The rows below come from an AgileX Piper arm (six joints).
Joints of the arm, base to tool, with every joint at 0 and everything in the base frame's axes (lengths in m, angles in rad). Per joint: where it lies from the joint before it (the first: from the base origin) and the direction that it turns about. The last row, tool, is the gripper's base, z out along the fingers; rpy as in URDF.
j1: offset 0 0 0.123 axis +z
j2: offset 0 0 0 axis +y
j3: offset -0.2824 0 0.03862 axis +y
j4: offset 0.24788 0 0.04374 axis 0.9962 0 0.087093
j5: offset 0 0 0 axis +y
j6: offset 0.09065 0 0.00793 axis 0.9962 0 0.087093
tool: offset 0 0 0 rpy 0 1.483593 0
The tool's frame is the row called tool.
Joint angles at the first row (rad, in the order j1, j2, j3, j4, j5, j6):
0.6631, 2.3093, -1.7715, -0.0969, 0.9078, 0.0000
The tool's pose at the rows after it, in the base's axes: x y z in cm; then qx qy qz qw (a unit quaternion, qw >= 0):
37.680 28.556 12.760 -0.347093 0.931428 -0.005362 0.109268
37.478 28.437 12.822 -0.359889 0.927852 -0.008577 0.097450
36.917 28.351 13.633 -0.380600 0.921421 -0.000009 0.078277
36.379 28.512 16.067 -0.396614 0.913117 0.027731 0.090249
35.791 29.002 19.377 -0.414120 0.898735 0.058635 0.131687
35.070 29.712 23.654 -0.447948 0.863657 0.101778 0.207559
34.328 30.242 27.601 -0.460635 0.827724 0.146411 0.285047
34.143 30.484 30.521 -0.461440 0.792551 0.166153 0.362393
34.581 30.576 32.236 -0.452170 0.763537 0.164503 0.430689
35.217 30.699 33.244 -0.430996 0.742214 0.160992 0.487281
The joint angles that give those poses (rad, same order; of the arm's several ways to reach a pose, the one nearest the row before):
0.6631, 2.3101, -1.7730, -0.0955, 0.9172, 0.0000
0.6631, 2.3078, -1.7730, -0.0896, 0.9429, -0.0309
0.6631, 2.2874, -1.7710, -0.0500, 0.9911, -0.0961
0.6631, 2.2323, -1.7672, 0.0100, 1.0040, -0.1610
0.6709, 2.1620, -1.7672, 0.0615, 0.9792, -0.2196
0.6805, 2.0759, -1.7672, 0.1446, 0.9008, -0.3405
0.6871, 2.0019, -1.7672, 0.2470, 0.8075, -0.4431
0.6905, 1.9544, -1.7672, 0.3067, 0.6920, -0.5207
0.6905, 1.9355, -1.7672, 0.3224, 0.5655, -0.5660
0.6905, 1.9328, -1.7664, 0.3249, 0.4391, -0.5765

